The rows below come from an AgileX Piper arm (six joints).
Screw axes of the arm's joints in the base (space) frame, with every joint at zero. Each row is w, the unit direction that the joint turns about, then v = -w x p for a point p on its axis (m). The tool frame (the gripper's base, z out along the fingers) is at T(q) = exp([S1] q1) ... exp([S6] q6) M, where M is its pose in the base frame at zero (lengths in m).
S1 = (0, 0, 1, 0.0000, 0.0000, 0.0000)
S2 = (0, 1, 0, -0.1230, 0.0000, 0.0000)
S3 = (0, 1, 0, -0.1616, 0.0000, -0.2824)
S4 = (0.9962, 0, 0.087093, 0.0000, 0.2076, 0.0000)
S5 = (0, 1, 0, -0.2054, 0.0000, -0.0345)
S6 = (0.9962, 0, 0.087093, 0.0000, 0.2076, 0.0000)
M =
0.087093 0 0.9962 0.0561
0 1 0 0.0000
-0.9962 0 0.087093 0.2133
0 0 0 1
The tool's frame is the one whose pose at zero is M.
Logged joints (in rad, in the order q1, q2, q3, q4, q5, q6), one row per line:
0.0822, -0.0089, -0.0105, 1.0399, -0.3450, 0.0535
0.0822, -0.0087, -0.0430, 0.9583, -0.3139, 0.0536
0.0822, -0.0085, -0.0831, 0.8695, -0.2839, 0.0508
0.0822, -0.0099, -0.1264, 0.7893, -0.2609, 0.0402
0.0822, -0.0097, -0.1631, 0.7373, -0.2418, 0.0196
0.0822, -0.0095, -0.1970, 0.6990, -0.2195, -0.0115
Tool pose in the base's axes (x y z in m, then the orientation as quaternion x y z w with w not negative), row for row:
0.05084, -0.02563, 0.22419, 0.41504, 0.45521, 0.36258, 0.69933
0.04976, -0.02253, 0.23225, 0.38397, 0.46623, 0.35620, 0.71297
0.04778, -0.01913, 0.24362, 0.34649, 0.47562, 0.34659, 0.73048
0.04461, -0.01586, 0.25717, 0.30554, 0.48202, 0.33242, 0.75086
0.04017, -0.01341, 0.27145, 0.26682, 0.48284, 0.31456, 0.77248
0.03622, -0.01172, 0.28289, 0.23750, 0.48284, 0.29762, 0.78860
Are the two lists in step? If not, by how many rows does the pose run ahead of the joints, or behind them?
The pose runs 1 row behind the joints: the pose in row i belongs to the joints in row i - 1.
